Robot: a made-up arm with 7 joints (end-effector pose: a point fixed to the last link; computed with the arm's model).
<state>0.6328 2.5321 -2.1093 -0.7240 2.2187 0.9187 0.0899</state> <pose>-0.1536 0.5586 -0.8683 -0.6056 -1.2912 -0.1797</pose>
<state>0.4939 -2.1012 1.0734 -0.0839 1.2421 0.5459 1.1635</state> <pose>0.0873 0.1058 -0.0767 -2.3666 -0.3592 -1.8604</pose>
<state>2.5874 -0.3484 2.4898 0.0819 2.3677 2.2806 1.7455</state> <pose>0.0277 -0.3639 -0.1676 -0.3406 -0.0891 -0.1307</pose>
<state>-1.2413 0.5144 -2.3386 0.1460 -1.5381 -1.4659 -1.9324</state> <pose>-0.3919 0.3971 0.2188 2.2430 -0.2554 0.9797</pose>
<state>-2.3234 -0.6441 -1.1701 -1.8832 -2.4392 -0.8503 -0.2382</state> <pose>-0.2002 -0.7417 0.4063 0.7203 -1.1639 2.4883</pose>
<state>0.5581 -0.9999 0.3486 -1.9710 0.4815 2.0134 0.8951</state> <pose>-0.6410 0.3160 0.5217 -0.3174 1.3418 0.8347</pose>
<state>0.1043 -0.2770 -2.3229 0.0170 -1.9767 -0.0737 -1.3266</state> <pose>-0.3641 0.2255 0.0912 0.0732 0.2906 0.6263</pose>
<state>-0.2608 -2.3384 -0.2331 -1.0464 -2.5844 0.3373 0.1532</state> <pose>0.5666 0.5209 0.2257 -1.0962 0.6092 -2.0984</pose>
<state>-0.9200 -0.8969 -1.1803 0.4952 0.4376 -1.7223 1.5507</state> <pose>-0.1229 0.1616 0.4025 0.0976 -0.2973 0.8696</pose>
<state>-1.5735 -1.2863 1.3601 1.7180 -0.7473 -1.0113 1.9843</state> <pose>-0.4702 0.2349 0.4218 -0.1259 0.9269 -2.0738</pose>
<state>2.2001 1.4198 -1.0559 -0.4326 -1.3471 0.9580 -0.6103</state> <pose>-0.5099 -0.4456 -0.5208 0.5037 -0.7277 -0.3314</pose>
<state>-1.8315 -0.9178 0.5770 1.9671 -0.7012 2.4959 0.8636</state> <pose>-0.4298 0.2656 0.4197 1.2917 -2.3446 -0.1130</pose>
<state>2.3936 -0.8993 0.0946 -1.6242 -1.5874 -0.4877 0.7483</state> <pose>-0.4526 -0.0775 -0.4635 -2.0559 -1.4828 0.5396</pose>
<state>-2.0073 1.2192 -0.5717 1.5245 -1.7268 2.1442 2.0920</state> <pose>0.2049 0.1027 0.7165 -1.6346 0.0616 0.7170</pose>
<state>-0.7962 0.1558 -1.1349 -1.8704 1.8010 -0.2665 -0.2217</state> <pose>-0.6680 0.6877 0.3121 -1.0428 -0.7085 0.1149</pose>
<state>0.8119 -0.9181 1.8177 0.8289 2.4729 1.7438 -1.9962</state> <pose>0.3662 0.0432 -0.3774 0.1558 -0.0449 2.2465</pose>
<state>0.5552 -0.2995 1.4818 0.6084 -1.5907 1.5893 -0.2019</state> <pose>-0.0528 0.6526 -0.1618 -1.0453 1.6206 -1.1783</pose>
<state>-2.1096 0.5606 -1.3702 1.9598 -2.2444 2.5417 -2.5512</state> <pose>0.0088 0.4954 1.0998 1.5622 0.5607 -2.2940</pose>
